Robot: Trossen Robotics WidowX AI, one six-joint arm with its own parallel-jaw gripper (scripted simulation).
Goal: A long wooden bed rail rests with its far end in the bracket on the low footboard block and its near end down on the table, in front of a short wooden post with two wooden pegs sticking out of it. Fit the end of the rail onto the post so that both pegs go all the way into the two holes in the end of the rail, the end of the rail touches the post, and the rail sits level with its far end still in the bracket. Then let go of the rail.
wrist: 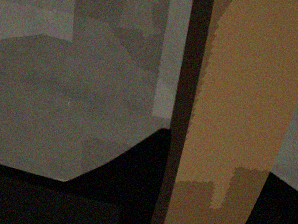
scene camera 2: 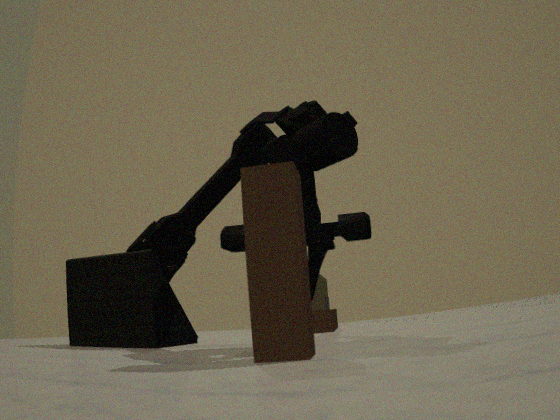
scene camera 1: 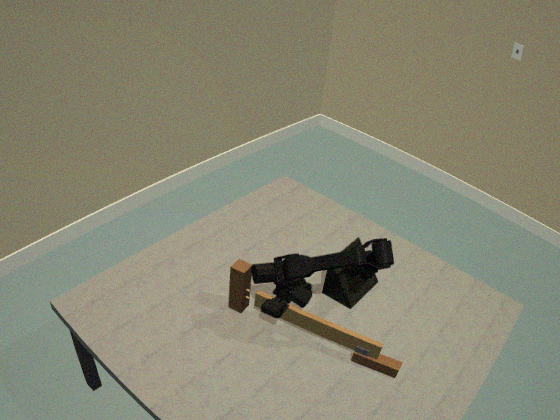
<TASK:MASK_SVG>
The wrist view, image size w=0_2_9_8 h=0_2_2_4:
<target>my gripper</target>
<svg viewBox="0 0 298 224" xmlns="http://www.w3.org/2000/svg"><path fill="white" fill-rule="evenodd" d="M269 172L266 183L263 185L262 192L259 194L246 224L298 224L298 190L291 188L291 185L287 185L285 181L279 179L273 172ZM172 129L158 129L158 131L152 133L152 135L146 137L146 139L140 141L140 143L134 145L128 151L121 153L120 156L117 156L110 163L102 164L100 167L85 173L85 175L77 176L76 179L69 181L32 175L32 173L5 167L5 165L0 164L0 224L150 224L154 209L156 209L158 196L160 196L162 183L164 183L170 145L172 145Z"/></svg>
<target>wooden rail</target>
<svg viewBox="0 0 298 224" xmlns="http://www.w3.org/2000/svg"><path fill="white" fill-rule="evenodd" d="M192 0L193 7L192 12L190 12L188 37L186 37L180 76L178 76L180 83L178 83L176 103L174 103L172 121L170 121L172 145L170 145L164 183L162 183L160 196L158 196L156 209L154 209L150 224L246 224L247 218L249 218L251 210L253 210L255 202L257 202L259 194L262 192L263 185L266 183L267 175L269 175L270 169L273 167L282 140L285 139L287 125L290 124L291 115L293 115L295 103L298 100L298 0Z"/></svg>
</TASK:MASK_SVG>
